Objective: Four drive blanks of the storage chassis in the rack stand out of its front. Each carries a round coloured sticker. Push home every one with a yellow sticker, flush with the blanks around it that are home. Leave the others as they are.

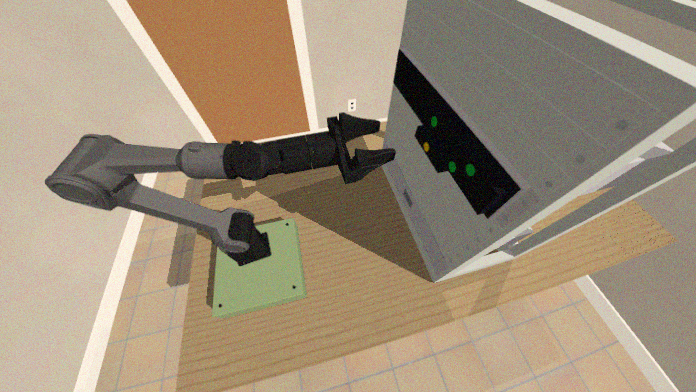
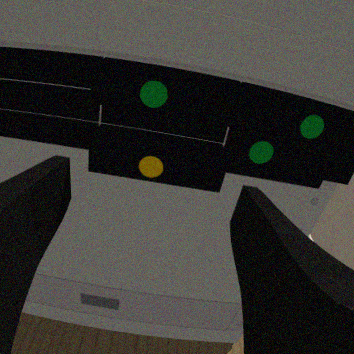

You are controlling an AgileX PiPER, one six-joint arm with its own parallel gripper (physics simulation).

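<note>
The black storage chassis (image 1: 492,182) (image 2: 45,95) sits in the grey rack (image 1: 540,95) (image 2: 150,225). One blank with a yellow sticker (image 1: 426,147) (image 2: 151,167) stands out at the chassis's lower edge. A blank with a green sticker (image 1: 434,121) (image 2: 154,94) is directly above it. Two more green stickers, one (image 1: 452,166) (image 2: 261,152) lower and one (image 1: 470,170) (image 2: 312,126) higher, are to the right. How far each blank stands out is hard to tell in the dark. My gripper (image 1: 387,140) (image 2: 153,191) is open and empty, in front of the rack, apart from the blanks.
The arm's base stands on a green plate (image 1: 280,290) on the wooden table (image 1: 340,310). The rack's grey lower front carries a small dark slot (image 1: 407,197) (image 2: 100,301). A brown door (image 1: 240,65) and a wall outlet (image 1: 352,105) are behind.
</note>
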